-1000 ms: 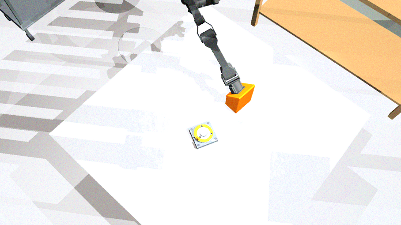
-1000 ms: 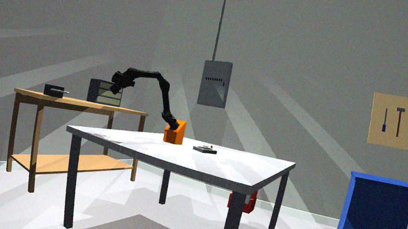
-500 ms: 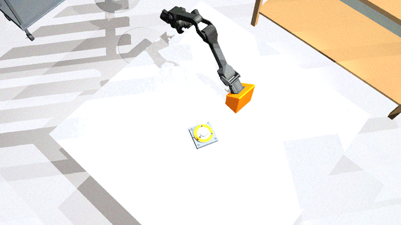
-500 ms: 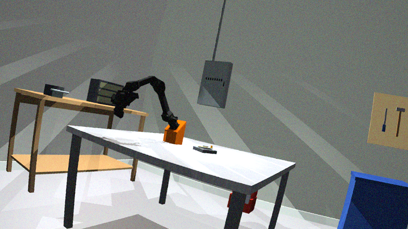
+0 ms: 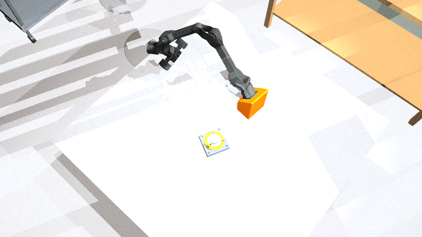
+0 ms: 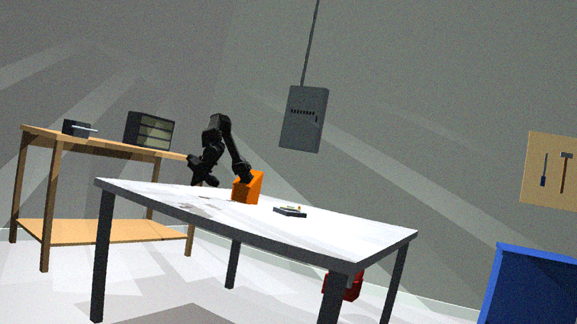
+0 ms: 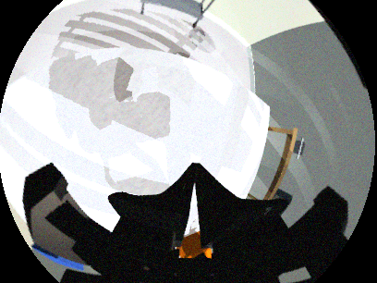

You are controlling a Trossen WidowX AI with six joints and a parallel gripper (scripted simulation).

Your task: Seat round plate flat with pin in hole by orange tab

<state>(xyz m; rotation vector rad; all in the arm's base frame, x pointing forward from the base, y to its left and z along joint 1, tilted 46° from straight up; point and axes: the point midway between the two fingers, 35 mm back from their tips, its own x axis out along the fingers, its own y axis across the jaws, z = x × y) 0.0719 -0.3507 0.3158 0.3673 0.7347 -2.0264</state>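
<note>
The square grey base lies 48 cm to the left of my gripper tip, 23 cm ahead of it and 5 cm below it.
</note>
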